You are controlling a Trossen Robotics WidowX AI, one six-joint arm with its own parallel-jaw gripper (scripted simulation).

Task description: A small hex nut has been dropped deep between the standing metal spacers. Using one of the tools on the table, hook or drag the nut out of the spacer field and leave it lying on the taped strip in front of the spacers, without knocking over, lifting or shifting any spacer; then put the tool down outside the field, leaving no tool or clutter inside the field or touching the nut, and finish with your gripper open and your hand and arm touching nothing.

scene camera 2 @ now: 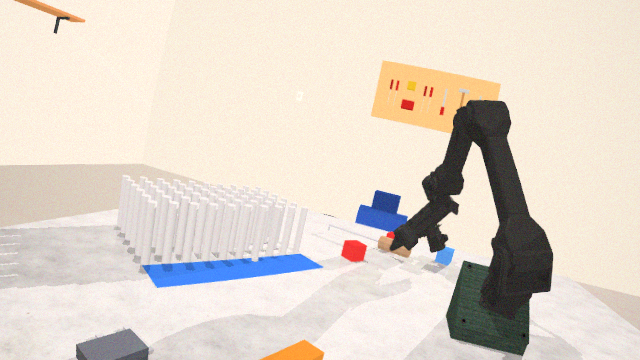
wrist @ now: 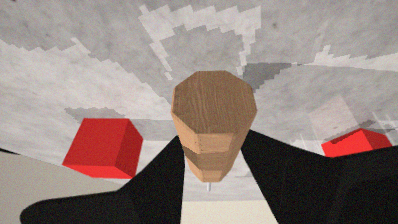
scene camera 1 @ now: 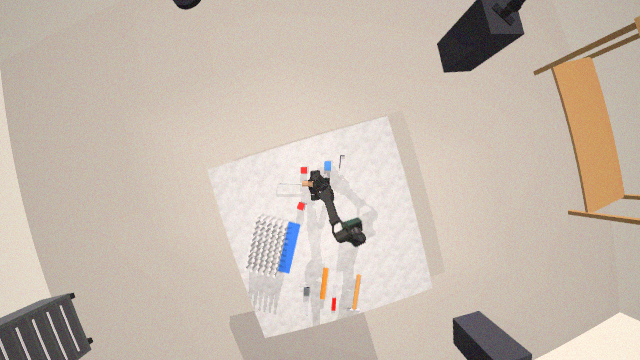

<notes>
In view: my gripper point(scene camera 2: 393, 247).
My gripper shows as well in the wrist view point(wrist: 209, 136).
</notes>
